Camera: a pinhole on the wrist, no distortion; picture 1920 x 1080 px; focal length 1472.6 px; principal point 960.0 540.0 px. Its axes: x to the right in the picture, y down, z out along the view. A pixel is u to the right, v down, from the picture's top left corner.
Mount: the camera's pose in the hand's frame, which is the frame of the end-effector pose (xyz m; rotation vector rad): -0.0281 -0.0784 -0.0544 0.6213 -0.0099 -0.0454
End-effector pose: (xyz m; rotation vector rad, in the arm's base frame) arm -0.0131 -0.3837 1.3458 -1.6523 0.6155 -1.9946
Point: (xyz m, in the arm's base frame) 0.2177 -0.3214 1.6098
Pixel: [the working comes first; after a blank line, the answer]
In the camera's frame: 0.1599 0.1015 0.3273

1679 997
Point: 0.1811 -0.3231 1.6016
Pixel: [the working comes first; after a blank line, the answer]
In the camera's frame: 0.1605 0.0827 0.2948

1762 953
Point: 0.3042 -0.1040 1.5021
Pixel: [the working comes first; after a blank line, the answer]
In the camera's frame: -0.0665 0.0460 0.4368

736 695
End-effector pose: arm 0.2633 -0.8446 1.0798 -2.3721 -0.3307 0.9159
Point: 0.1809 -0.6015 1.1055
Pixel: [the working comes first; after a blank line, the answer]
In the camera's frame: 0.0597 0.0071 0.2374

1330 584
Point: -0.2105 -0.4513 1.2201
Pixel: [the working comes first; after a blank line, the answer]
In the camera's frame: -0.2191 -0.0144 0.5701

394 503
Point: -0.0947 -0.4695 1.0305
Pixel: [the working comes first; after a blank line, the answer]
In the camera's frame: -0.0459 0.1141 0.5138

828 867
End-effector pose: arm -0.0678 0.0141 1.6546 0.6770 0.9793 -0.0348
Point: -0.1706 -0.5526 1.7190
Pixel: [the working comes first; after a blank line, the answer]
In the camera's frame: -0.2162 -0.1323 0.4731

287 128
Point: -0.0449 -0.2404 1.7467
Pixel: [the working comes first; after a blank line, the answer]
In the camera's frame: -0.0958 0.0816 0.2412

375 1038
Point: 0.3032 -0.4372 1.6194
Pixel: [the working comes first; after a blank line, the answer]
In the camera's frame: 0.1534 0.1892 0.5613

1362 1036
